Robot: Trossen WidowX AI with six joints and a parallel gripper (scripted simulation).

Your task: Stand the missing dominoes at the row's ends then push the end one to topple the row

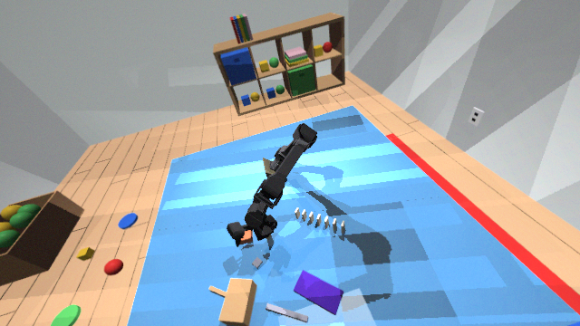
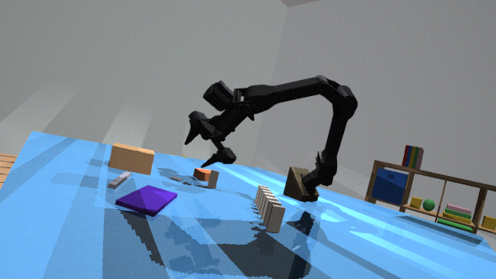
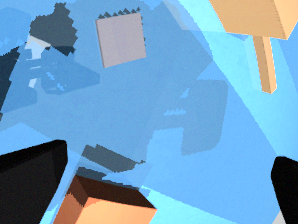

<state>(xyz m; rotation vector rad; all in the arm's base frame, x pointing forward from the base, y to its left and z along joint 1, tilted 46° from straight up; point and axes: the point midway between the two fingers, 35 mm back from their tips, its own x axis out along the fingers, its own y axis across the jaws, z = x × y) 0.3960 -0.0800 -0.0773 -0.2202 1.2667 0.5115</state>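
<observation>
The small grey tile lies 70 mm below my gripper tip, 40 mm ahead of it and 10 mm to the left of it. The rest, counted from my gripper tip: orange block: 80 mm behind, 60 mm below, 40 mm to the right; then tan box: 170 mm ahead, 50 mm below, 40 mm to the right; then grey bar: 220 mm ahead, 110 mm to the left, 70 mm below.
</observation>
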